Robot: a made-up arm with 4 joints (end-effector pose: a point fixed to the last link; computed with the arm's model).
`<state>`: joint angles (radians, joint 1 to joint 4).
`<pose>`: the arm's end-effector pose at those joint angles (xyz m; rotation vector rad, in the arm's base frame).
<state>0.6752 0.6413 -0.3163 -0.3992</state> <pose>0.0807 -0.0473 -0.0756 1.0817 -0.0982 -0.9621</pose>
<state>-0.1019 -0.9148 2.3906 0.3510</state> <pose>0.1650 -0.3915 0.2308 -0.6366 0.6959 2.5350</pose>
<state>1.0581 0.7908 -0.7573 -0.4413</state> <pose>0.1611 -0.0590 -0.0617 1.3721 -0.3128 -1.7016</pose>
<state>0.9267 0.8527 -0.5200 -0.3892</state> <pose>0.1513 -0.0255 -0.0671 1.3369 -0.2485 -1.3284</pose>
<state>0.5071 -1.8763 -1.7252 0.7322</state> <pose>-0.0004 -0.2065 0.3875 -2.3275 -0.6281 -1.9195</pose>
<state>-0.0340 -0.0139 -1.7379 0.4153</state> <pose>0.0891 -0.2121 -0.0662 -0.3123 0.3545 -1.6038</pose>
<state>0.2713 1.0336 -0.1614 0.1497</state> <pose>0.0656 0.0500 -0.1170 0.8828 0.0268 -0.3356</pose>
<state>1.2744 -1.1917 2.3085 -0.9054</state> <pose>-0.0941 -0.1617 0.3939 0.6995 1.8132 0.2282</pose>
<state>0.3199 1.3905 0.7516 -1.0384</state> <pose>0.0585 0.0537 -0.0635 2.0524 -0.0975 0.7360</pose>
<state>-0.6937 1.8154 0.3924 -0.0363</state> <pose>-0.1757 0.0882 0.0059 1.8270 0.3690 0.8529</pose>
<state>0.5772 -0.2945 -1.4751 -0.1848</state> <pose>0.0327 -0.2514 0.0145 -0.0786 -0.2261 -2.0687</pose>
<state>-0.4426 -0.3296 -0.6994 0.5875</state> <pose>0.1163 -0.3283 0.0061 -0.8732 -0.1097 -0.1899</pose>
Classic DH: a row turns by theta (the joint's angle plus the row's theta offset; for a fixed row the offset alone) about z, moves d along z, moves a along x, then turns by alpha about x. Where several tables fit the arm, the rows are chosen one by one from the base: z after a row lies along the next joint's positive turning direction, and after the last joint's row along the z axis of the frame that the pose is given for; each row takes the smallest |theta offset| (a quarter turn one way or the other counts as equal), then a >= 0, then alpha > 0; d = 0 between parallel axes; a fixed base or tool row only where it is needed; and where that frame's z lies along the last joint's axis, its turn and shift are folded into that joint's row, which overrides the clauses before.
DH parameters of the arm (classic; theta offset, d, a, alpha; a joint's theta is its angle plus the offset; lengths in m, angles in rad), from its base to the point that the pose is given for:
base (fixed): -0.9336 0 0.1422 3.1416
joint 1: 0.6372 -0.1674 -0.0599 1.5708
joint 2: 0 0.0011 0.2194 1.5708
joint 3: 0.2126 -0.1581 0.0244 1.3174
joint 4: 0.0048 0.0541 -0.0623 -1.4222
tool (fixed): 1.3494 -0.0731 0 0

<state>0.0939 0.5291 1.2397 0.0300</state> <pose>0.0373 -0.1772 -0.1609 0.3356 -0.2922 1.1205</pose>
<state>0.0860 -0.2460 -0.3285 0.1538</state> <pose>0.0119 -0.2848 -0.0062 -0.4034 0.0764 -0.4008</pose>
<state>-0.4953 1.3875 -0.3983 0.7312</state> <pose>-0.0959 0.0757 -0.1059 0.5842 0.3766 0.3457</pose>
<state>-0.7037 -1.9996 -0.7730 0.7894</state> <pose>0.0750 -0.2139 0.4595 -2.2433 -1.3327 -0.4695</pose>
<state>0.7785 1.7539 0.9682 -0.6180</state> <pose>0.2173 0.1342 -0.0353 1.6128 -1.0479 0.5612</pose>
